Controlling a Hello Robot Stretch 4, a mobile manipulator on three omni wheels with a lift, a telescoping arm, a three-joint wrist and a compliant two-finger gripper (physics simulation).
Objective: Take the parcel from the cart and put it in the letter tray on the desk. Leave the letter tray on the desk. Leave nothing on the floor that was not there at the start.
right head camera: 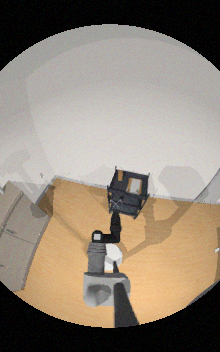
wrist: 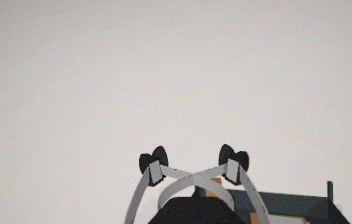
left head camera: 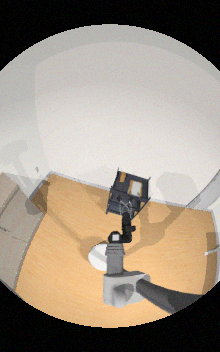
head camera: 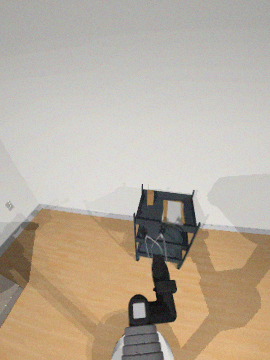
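Pixels of known places: gripper, between the fingertips: [right head camera: 115, 194] [wrist: 193, 157] [left head camera: 124, 195] [head camera: 152, 226]; robot's base, origin of its link: [right head camera: 107, 255] [left head camera: 103, 256].
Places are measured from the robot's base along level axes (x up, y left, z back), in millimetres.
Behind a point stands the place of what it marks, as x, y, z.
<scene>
A small brown box [head camera: 150, 197] @(729, -160, -901) [left head camera: 123, 176] @(733, -173, -900) [right head camera: 120, 175] @(718, -169, -901) [wrist: 214, 186], which looks like the parcel, is at the back left of the top shelf of the dark cart [head camera: 156, 212] @(635, -200, -818) [left head camera: 120, 188] @(635, -146, -789) [right head camera: 120, 188] @(635, -166, -768) [wrist: 280, 200] @(679, -391, -957). My gripper [head camera: 153, 231] @(947, -92, -481) [left head camera: 127, 201] [right head camera: 116, 201] [wrist: 193, 157] @(947, -92, -481) is open, with nothing between the fingertips. In the head view its fingers overlap the cart's front side, and the box shows beyond them. In the wrist view the fingers partly cover the box's surroundings. The letter tray does not show.
A flat white piece with brown edges [head camera: 173, 212] @(648, -332, -794) [left head camera: 135, 188] @(648, -336, -793) [right head camera: 134, 185] @(648, -337, -800) lies right of the box on the cart. Corner posts rise above the top shelf. The wall stands close behind. A beige cabinet [left head camera: 11, 222] @(606, 1138, -105) [right head camera: 25, 225] @(487, 1126, -156) is at the left.
</scene>
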